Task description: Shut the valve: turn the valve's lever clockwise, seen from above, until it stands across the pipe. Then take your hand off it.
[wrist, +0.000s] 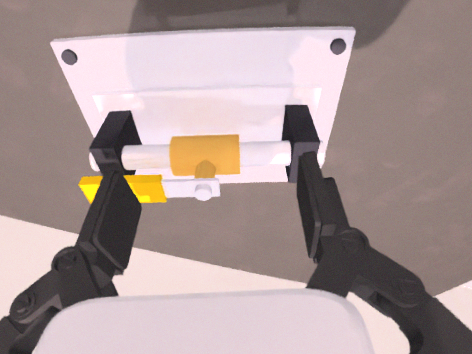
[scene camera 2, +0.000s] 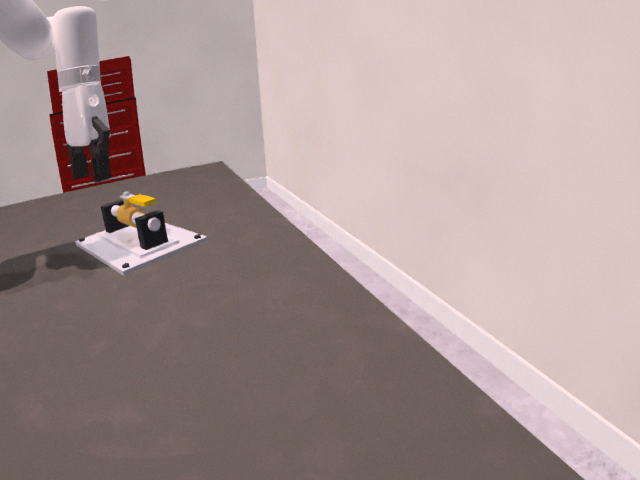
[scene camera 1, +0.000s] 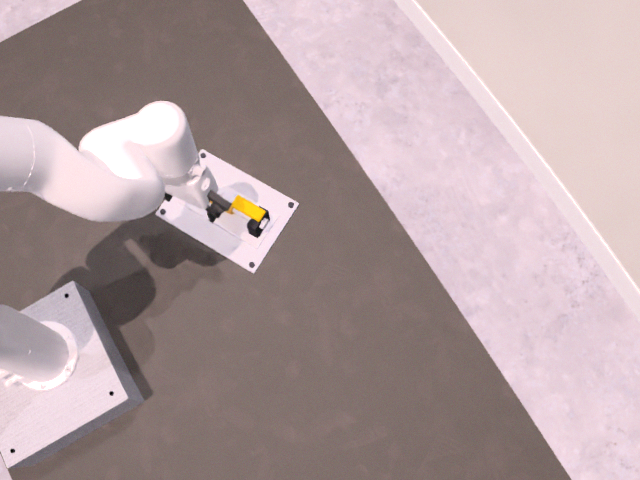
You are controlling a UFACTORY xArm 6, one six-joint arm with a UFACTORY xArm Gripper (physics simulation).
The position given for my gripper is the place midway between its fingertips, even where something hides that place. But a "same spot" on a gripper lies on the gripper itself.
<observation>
my gripper: wrist 212, 180; scene camera 2; scene camera 1
same spot on my gripper: [scene camera 2: 100, 164] = [scene camera 1: 217, 213]
same spot on white base plate: [scene camera 2: 123, 262] = [scene camera 1: 244, 257]
</observation>
